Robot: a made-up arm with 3 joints.
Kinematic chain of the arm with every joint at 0, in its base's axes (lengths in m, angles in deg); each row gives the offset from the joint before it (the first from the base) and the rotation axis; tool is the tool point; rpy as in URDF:
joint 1: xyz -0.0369 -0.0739 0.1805 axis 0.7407 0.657 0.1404
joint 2: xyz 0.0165 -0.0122 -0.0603 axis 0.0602 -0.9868 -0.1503
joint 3: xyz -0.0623 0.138 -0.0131 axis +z
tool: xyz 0.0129 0.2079 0.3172 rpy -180 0 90
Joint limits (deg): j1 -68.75..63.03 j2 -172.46..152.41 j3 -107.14..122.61
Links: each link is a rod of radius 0.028 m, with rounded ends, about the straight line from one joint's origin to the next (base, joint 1, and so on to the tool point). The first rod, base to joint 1, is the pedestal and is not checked.
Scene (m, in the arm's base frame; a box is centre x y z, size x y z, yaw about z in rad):
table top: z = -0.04
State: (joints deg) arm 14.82 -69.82 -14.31
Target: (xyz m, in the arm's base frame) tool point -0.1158 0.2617 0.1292
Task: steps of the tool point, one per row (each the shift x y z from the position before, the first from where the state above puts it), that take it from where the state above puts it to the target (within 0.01 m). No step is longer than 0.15 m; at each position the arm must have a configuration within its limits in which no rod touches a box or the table.
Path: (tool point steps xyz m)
1: -0.0099 -0.0127 0.0184
2: -0.0264 -0.0050 0.0184
3: -0.0434 0.0028 0.0099
4: -0.0575 0.0083 -0.0079
5: -0.0650 0.0075 -0.0331
6: -0.0629 -0.0022 -0.0617
7: -0.0500 -0.0223 -0.0860

